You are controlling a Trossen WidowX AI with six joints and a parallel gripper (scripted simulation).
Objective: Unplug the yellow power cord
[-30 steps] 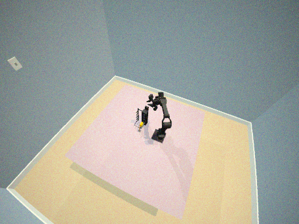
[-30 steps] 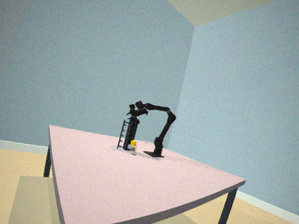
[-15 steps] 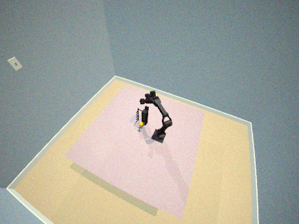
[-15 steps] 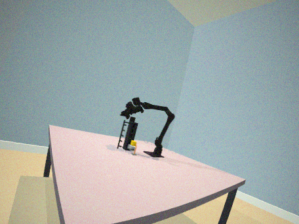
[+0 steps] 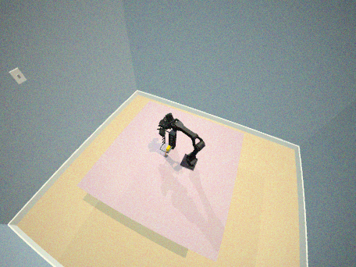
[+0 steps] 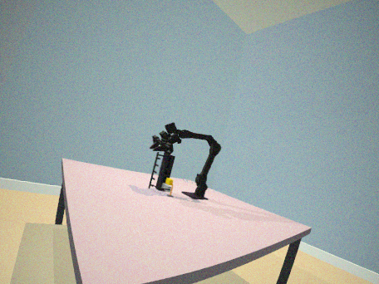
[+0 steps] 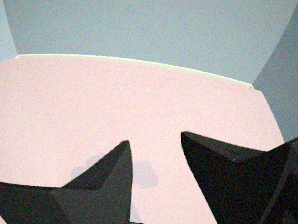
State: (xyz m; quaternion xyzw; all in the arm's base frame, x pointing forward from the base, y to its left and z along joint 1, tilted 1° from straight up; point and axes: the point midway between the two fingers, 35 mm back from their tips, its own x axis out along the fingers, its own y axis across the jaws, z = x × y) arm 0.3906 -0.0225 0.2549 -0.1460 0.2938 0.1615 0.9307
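My gripper tip is 150 mm past the yellow plug, 20 mm to the right of it and 160 mm above it.
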